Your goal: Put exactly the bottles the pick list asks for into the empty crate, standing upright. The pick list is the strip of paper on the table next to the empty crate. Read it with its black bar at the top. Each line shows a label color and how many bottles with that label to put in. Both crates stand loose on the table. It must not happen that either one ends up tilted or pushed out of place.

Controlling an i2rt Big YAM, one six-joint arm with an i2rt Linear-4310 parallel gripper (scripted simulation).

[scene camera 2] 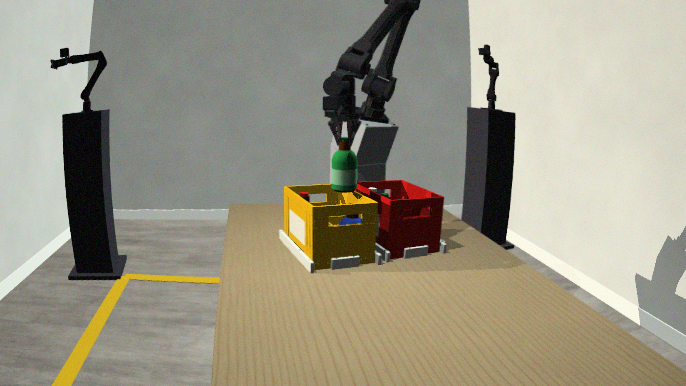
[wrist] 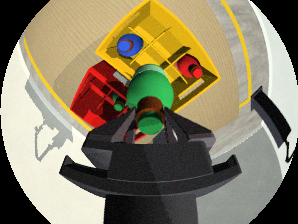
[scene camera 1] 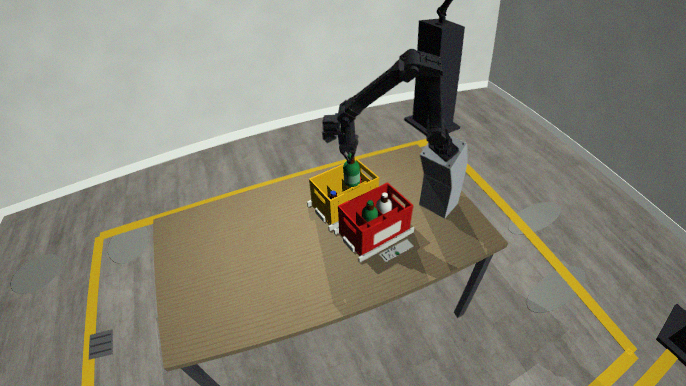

Labels:
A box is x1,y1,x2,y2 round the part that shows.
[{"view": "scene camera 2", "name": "green bottle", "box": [331,137,356,192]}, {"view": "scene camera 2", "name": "yellow crate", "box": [284,184,377,269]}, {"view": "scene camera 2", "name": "red crate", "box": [355,180,443,258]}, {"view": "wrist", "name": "my gripper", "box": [59,107,241,223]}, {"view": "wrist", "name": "green bottle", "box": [126,63,173,134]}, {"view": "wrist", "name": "red crate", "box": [70,60,145,141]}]

